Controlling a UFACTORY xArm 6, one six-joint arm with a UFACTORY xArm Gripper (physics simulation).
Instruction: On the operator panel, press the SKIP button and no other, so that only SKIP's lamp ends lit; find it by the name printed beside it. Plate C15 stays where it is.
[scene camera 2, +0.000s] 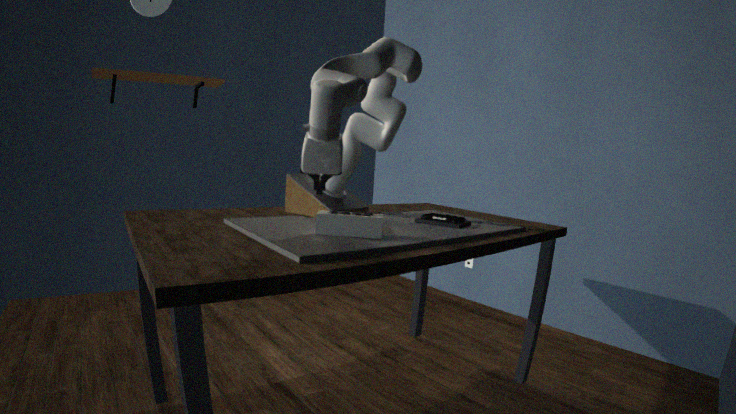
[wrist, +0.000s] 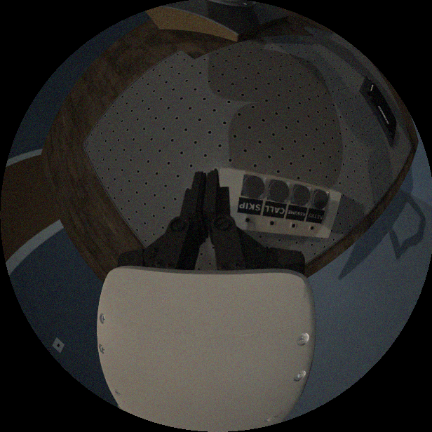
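Seen in the pictures: gripper, fingertip midpoint: (scene camera 2: 319, 191); arm's base, origin of the base link: (scene camera 2: 329, 189).
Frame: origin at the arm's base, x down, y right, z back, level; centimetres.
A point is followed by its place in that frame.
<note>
The white operator panel (scene camera 2: 348, 225) {z -44.6, x 4.7, y 25.8 cm} (wrist: 260, 228) lies on the grey perforated board. In the wrist view its row of round grey buttons has printed labels: SKIP button (wrist: 254, 186), CALL button (wrist: 278, 190), RESUME button (wrist: 301, 195) and RETRY button (wrist: 320, 199). The small lamps beside the labels, SKIP's lamp (wrist: 248, 220) among them, look dark. My gripper (scene camera 2: 319, 191) {z -34.7, x -2.7, y 28.4 cm} (wrist: 209, 185) is shut and empty. It hangs above the board, beside the panel's SKIP end, and touches no button. No C15 marking is readable.
A black block (scene camera 2: 441, 220) {z -42.1, x 5.9, y -14.8 cm} (wrist: 381, 110) with small white markings lies at the far right of the grey board (scene camera 2: 267, 237) {z -39.0, x 7.5, y 45.6 cm} (wrist: 150, 145). A wooden wedge (scene camera 2: 301, 198) {z -1.7, x 3.0, y 13.5 cm} (wrist: 195, 24) stands at the arm's base. The table (scene camera 2: 174, 247) {z -37.2, x 8.8, y 68.6 cm} (wrist: 67, 130) extends around the board.
</note>
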